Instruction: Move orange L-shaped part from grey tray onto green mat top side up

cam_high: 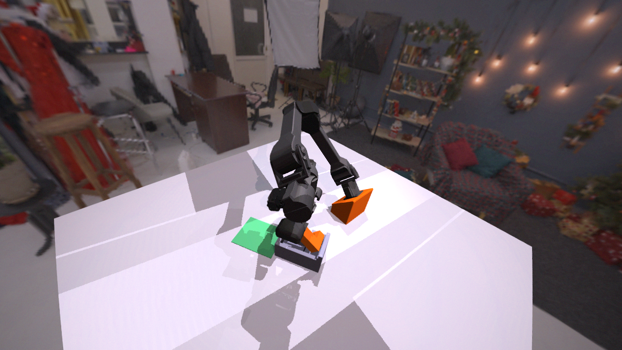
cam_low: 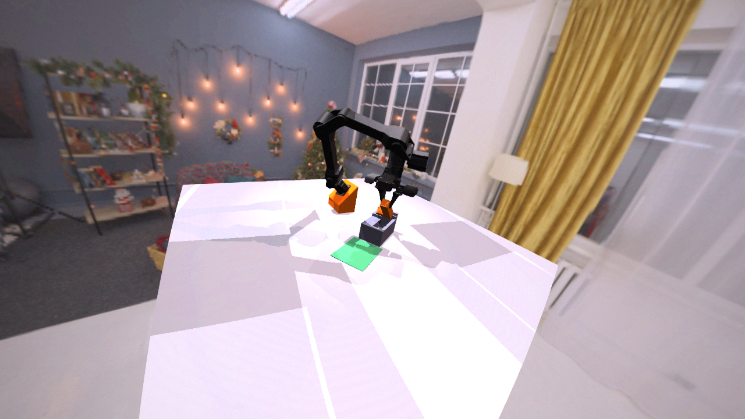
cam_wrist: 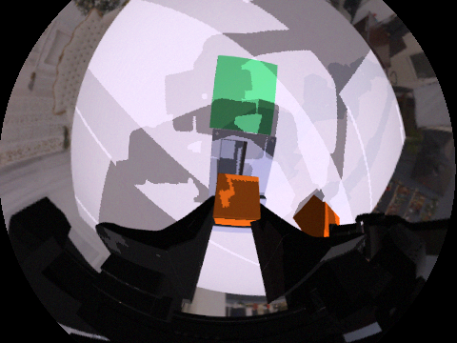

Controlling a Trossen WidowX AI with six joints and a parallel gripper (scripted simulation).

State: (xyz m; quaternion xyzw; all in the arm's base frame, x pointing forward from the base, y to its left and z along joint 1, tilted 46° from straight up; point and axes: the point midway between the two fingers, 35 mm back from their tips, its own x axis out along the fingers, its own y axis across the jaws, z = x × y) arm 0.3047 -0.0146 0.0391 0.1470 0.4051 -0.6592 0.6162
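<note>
Now: gripper tip 3 cm short of the green mat, 14 cm to the left of it and 15 cm above it. Also, from my gripper tip: orange L-shaped part (2 cm behind, 3 cm to the left, 3 cm below).
</note>
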